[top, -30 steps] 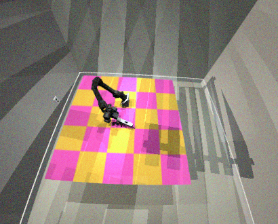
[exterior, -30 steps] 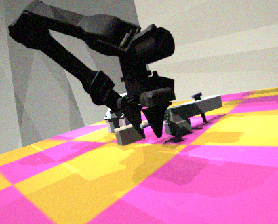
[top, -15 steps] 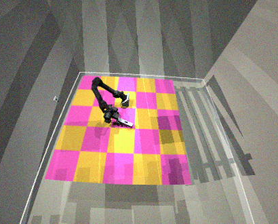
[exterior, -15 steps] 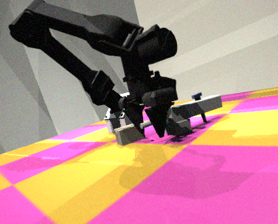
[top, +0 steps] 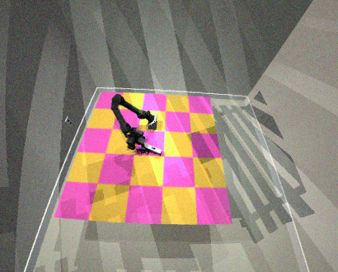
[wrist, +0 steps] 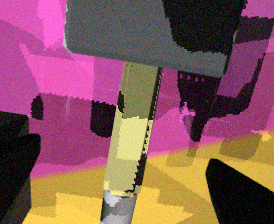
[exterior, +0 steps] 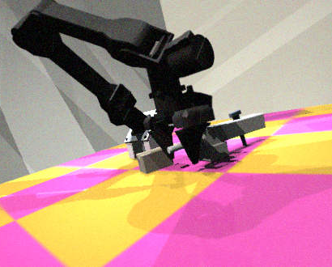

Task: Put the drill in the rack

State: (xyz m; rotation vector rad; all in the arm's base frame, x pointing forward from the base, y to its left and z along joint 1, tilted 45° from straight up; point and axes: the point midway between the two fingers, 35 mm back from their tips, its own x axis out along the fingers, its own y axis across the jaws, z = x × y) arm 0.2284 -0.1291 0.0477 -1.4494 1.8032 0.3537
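Right now my gripper tip is 1 cm short of the drill, 4 cm to the right of it and 3 cm below it. From my gripper tip the other things lie so: dark key (6 cm ahead, 15 cm to the left, 4 cm above); then housing block (5 cm ahead, 13 cm to the left, 2 cm above); then grey-brown block (8 cm behind).
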